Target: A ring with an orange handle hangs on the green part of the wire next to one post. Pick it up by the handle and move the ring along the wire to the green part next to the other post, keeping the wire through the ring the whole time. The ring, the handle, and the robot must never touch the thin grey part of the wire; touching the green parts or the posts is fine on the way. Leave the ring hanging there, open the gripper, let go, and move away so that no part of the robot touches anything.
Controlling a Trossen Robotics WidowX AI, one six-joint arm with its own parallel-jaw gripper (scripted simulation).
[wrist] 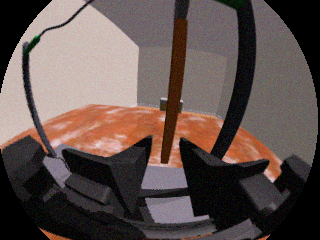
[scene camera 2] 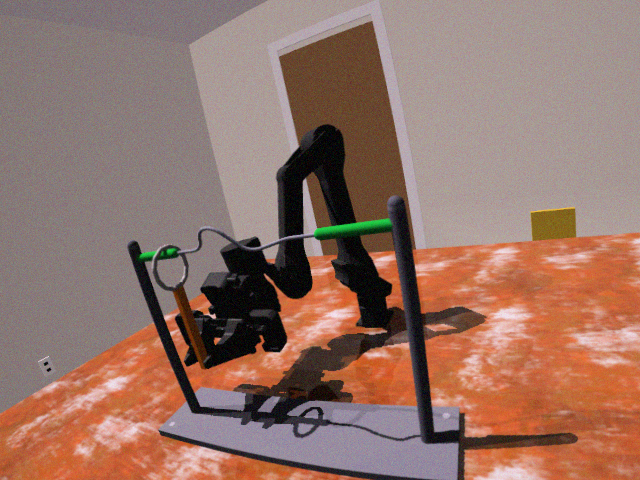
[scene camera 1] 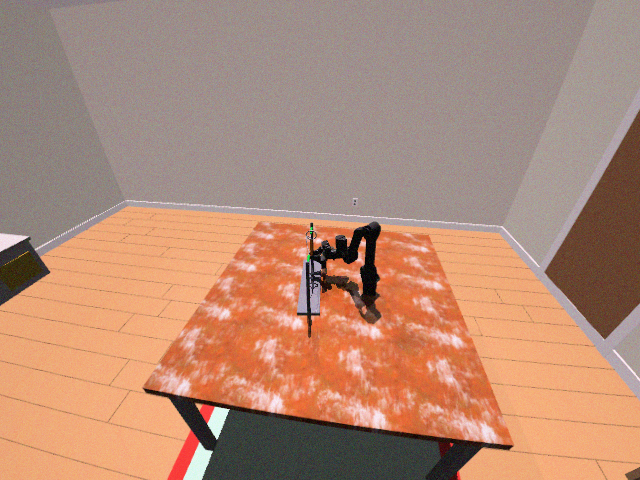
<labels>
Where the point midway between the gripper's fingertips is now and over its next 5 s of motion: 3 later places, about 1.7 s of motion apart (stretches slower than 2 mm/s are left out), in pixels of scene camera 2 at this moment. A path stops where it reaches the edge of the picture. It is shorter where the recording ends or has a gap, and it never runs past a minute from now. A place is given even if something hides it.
My gripper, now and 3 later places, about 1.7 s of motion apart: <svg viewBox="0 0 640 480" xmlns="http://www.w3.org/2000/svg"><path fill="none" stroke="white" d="M195 365L182 366L213 371L302 315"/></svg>
</labels>
